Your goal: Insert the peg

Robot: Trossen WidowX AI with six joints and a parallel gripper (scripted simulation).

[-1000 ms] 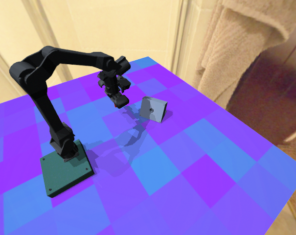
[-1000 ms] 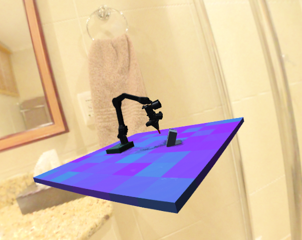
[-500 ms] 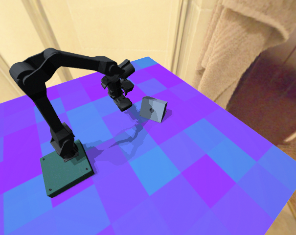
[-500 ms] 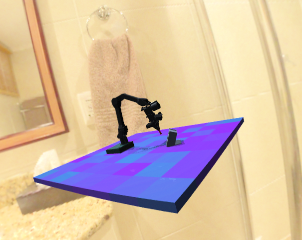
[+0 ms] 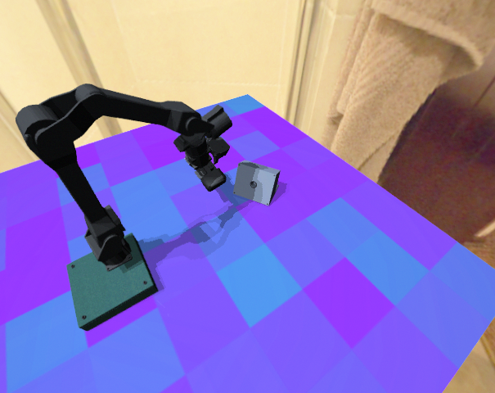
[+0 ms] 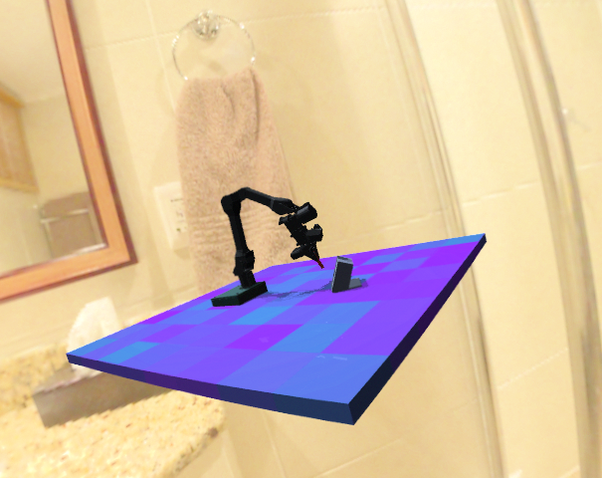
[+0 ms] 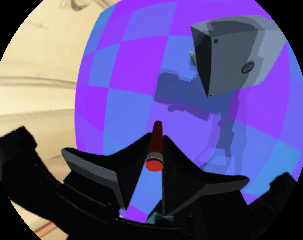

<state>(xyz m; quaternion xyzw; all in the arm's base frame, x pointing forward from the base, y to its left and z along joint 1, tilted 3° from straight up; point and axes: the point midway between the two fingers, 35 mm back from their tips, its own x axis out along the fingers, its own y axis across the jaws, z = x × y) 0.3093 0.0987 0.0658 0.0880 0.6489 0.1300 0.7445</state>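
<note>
The panel lies 150 mm ahead of my gripper tip, 80 mm to the right of it and 50 mm below it. Round my gripper tip: red round peg (10 mm to the right, 20 mm above).
</note>
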